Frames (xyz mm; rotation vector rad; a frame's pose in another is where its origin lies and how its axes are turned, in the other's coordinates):
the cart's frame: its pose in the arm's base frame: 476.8 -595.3 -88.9 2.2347 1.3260 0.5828
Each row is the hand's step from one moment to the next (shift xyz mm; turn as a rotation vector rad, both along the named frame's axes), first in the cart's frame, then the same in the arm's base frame.
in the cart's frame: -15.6 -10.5 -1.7 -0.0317 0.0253 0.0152
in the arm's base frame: -15.1 -9.2 -6.7 0.0122 -0.0416 -0.0009
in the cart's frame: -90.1 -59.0 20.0 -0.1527 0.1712 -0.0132
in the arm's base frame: -68.9 -59.0 -61.5 0.0427 -0.2053 0.0940
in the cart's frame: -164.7 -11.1 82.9 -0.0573 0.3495 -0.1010
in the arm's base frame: -32.6 -156.8 -92.0 0.1570 -0.1794 0.2807
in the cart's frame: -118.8 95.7 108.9 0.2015 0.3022 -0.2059
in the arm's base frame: 76.1 -165.5 -44.1 0.1783 0.0896 0.3667
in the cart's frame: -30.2 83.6 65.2 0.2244 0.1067 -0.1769
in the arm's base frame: 81.7 -73.7 -6.0 0.0706 0.1868 0.2306
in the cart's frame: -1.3 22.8 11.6 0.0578 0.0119 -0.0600
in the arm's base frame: 21.8 -12.8 4.1 -0.0008 0.0573 0.0617
